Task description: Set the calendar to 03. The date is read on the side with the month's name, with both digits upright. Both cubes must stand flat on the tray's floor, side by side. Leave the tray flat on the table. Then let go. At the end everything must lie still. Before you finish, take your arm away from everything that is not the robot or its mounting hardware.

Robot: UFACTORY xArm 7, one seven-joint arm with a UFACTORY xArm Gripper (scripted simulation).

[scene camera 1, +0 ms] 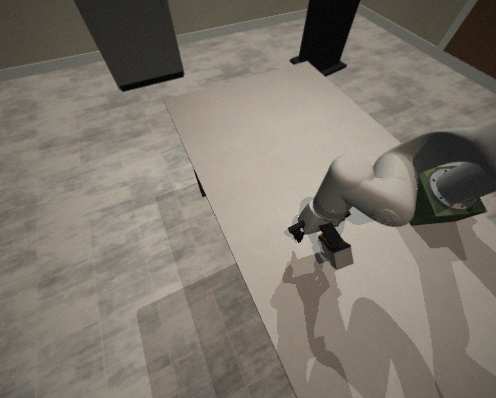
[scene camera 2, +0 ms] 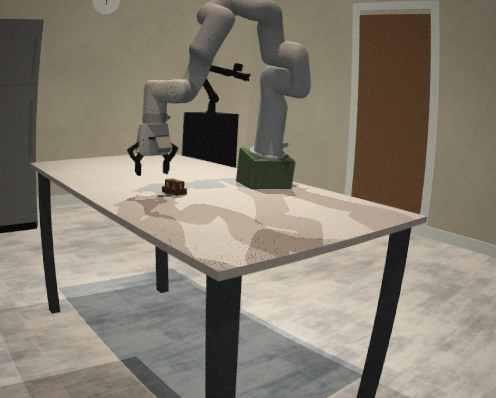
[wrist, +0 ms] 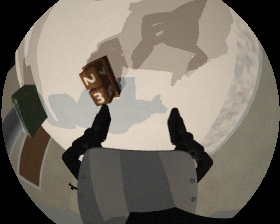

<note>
In view: the gripper (scene camera 1: 312, 233).
The gripper also shows in scene camera 2 (scene camera 2: 152, 174) and in the wrist view (wrist: 139, 113).
</note>
